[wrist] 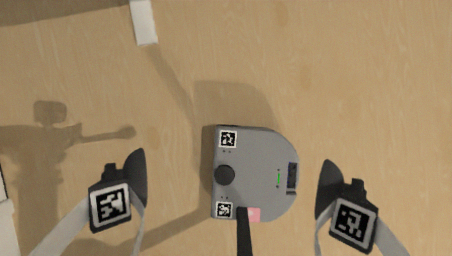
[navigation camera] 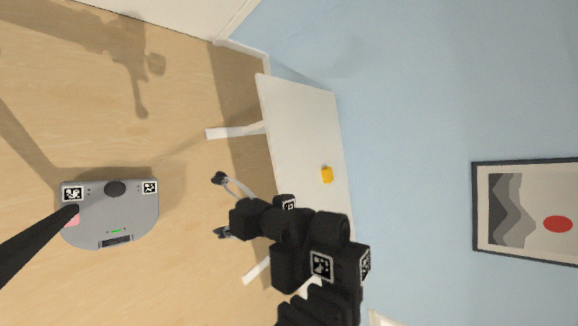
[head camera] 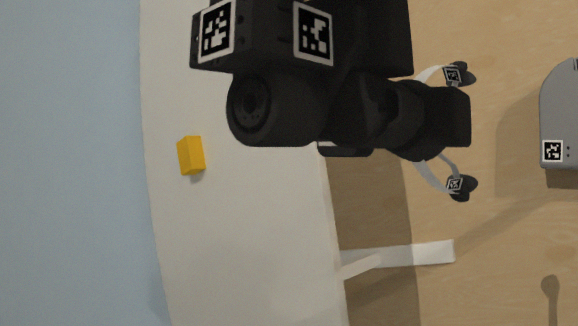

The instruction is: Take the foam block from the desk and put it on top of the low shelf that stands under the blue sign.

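Seen in the pictures: gripper, fingertip midpoint: (wrist: 231, 173) (navigation camera: 217, 203); robot's base at its link origin: (wrist: 227, 164) (navigation camera: 115, 188).
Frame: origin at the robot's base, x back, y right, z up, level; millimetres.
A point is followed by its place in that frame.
The yellow foam block (head camera: 191, 155) @(x -17, y 905, z 760 mm) (navigation camera: 327, 174) @(x -21, y 905, z 760 mm) stands on the white desk (head camera: 240, 225) @(x -180, y 754, z 721 mm) (navigation camera: 300, 125) @(x -299, y 705, z 721 mm), near the edge by the wall. My gripper (head camera: 462, 131) @(x 21, y 192, z 819 mm) (navigation camera: 220, 205) @(x 21, y 192, z 819 mm) (wrist: 231, 173) @(x 21, y 192, z 819 mm) is open, its two fingers wide apart with nothing between them. It points away from the block, and its fingertips are out past the desk's front edge, over the floor in the views. The foam block does not show in the wrist view. The low shelf and the blue sign do not show in these views.
My grey base (head camera: 560, 120) @(x 85, y 106, z 160 mm) (navigation camera: 135, 210) @(x 108, y 72, z 160 mm) (wrist: 255, 150) @(x 101, y 95, z 160 mm) stands on the wooden floor in front of the desk. A white desk leg (head camera: 432, 252) (navigation camera: 220, 133) (wrist: 144, 22) reaches out from under the desk. A blue wall (head camera: 70, 150) @(x 1, y 1342, z 993 mm) (navigation camera: 410, 150) @(x -151, y 1309, z 1165 mm) with a framed picture (navigation camera: 505, 210) @(x 213, y 1363, z 1578 mm) is behind it.
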